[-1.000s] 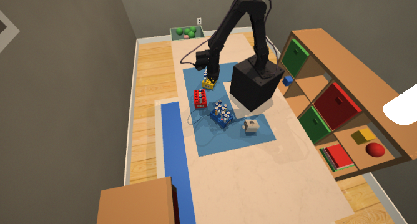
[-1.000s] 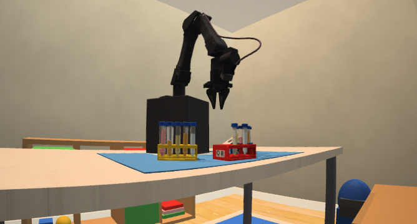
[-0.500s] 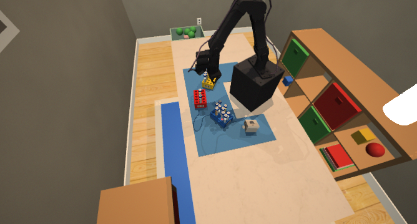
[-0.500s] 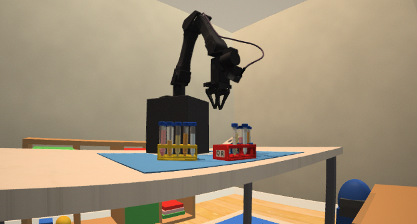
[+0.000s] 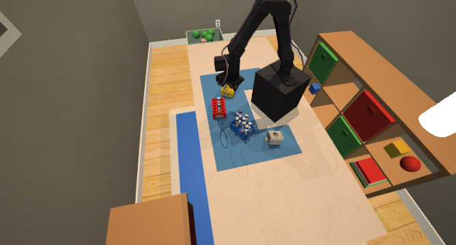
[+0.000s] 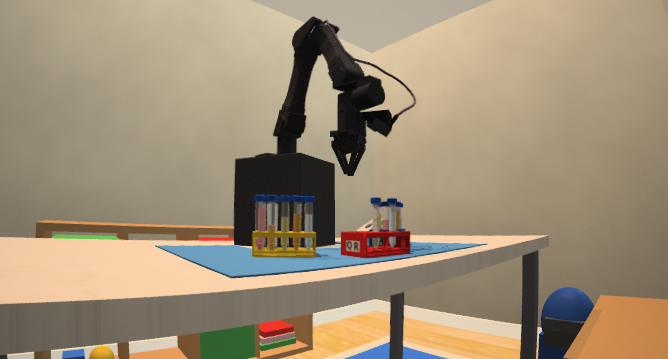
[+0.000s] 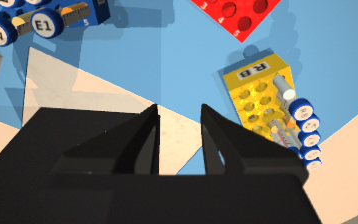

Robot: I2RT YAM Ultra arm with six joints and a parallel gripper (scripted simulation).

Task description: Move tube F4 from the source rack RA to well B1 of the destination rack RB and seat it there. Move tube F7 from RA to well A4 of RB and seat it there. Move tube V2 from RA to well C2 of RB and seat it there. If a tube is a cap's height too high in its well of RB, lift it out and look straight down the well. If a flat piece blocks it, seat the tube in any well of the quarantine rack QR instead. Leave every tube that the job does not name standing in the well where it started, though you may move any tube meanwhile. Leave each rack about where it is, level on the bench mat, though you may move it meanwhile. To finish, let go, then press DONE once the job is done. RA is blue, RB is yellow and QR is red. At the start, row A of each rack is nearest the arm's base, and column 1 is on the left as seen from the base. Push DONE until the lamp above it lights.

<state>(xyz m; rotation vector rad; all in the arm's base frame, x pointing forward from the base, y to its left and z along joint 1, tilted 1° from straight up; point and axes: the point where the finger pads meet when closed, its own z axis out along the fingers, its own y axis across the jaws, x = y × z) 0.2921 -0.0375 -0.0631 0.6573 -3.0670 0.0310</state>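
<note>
The tube lies 90 mm ahead of my hand, 10 mm to the right of it and 130 mm below it. Round my hand: red rack (90 mm ahead, 10 mm to the right, 170 mm below); tube R8 (10 mm ahead, 140 mm to the right, 130 mm below); rack RB (40 mm behind, 170 mm to the right, 170 mm below).
</note>
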